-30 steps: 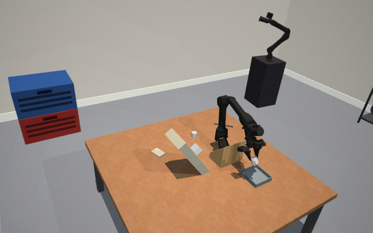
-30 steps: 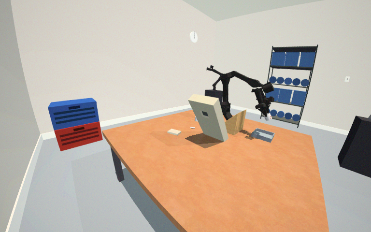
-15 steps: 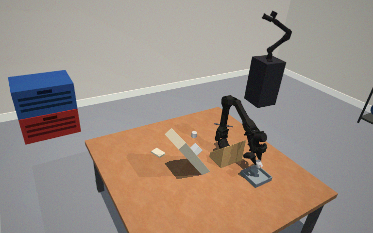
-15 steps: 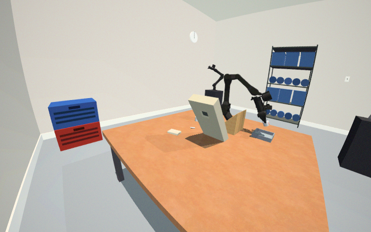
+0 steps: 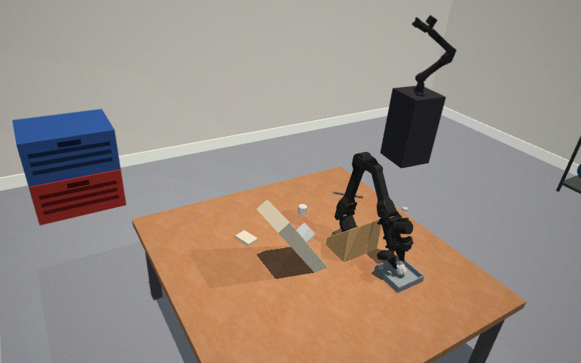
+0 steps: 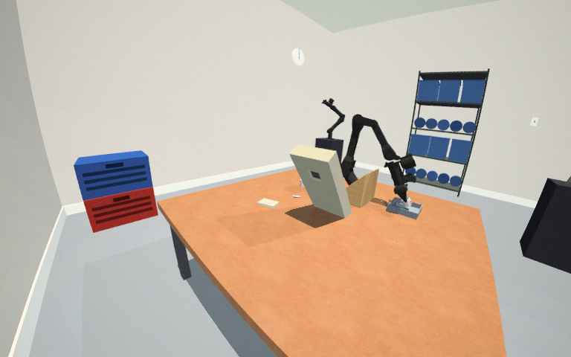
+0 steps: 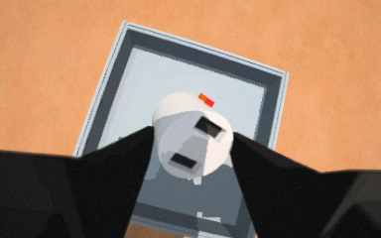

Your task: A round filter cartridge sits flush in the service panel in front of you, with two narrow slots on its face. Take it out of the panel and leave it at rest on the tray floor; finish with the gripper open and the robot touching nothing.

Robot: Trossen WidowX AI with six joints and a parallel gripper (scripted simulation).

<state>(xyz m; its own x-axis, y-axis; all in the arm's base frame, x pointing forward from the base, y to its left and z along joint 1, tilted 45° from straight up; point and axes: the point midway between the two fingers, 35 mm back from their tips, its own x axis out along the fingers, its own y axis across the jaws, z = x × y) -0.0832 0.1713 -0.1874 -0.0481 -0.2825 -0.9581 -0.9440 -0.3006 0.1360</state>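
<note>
Right now the round white filter cartridge is right at my gripper tip. Also, from my gripper tip: grey bracket (35 cm ahead, 24 cm to the right, 8 cm above); then beige service panel (41 cm ahead, 24 cm to the right, 10 cm above); then grey-blue tray (5 cm below).
</note>
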